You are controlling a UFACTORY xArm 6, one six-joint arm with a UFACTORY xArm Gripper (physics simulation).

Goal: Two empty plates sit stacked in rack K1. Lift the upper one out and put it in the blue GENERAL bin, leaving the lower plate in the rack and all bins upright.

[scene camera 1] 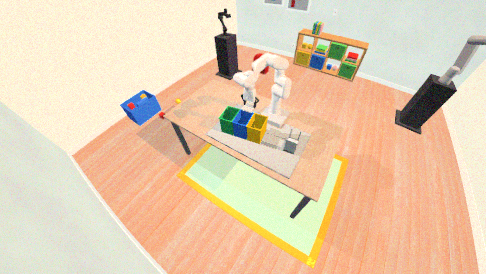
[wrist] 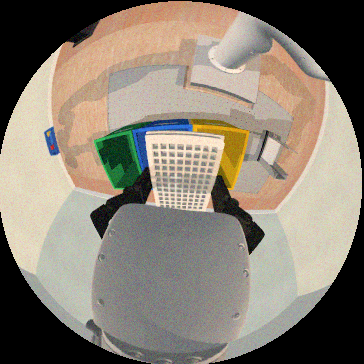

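Seen in the pictures: gripper, between the fingertips: [scene camera 1: 249,106] [wrist: 182,179]; arm's base, origin of its link: [scene camera 1: 274,112] [wrist: 226,58].
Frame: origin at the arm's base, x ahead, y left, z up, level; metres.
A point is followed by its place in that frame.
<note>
My gripper [scene camera 1: 250,101] @(x 0.319, y -0.084, z 0.259 m) [wrist: 182,179] @(x 0.319, y -0.084, z 0.259 m) is shut on the upper plate, a cream plate with a grid of square wells [wrist: 185,165] @(x 0.294, y -0.085, z 0.265 m). It holds the plate up, behind or above the bins; the exact height is unclear. In the wrist view the plate covers much of the blue bin [scene camera 1: 242,125] @(x 0.446, y -0.071, z 0.146 m) [wrist: 165,128] @(x 0.282, y -0.128, z 0.148 m) and part of the yellow bin [scene camera 1: 257,128] @(x 0.264, y -0.034, z -0.029 m) [wrist: 236,150] @(x 0.302, y 0.058, z 0.118 m). The green bin [scene camera 1: 228,120] @(x 0.464, y -0.207, z 0.143 m) [wrist: 117,160] @(x 0.423, y -0.304, z 0.075 m) stands on the blue bin's other side. All three stand upright. Rack K1 [scene camera 1: 290,145] @(x 0.345, y 0.333, z 0.066 m) is right of them, with a pale plate [wrist: 271,150] @(x 0.270, y 0.319, z 0.000 m) in it.
The bins and rack stand on a grey perforated board [scene camera 1: 267,161] @(x 0.524, y 0.233, z -0.032 m) [wrist: 145,95] @(x 0.198, y -0.243, z -0.032 m) on the wooden table [scene camera 1: 311,186] @(x 0.518, y 0.622, z -0.045 m). The arm's base [scene camera 1: 276,120] @(x 0.096, y 0.077, z 0.004 m) [wrist: 225,82] @(x 0.103, y 0.012, z 0.004 m) is behind the yellow bin. A blue box [scene camera 1: 142,111] [wrist: 51,141] is beyond the table's left end.
</note>
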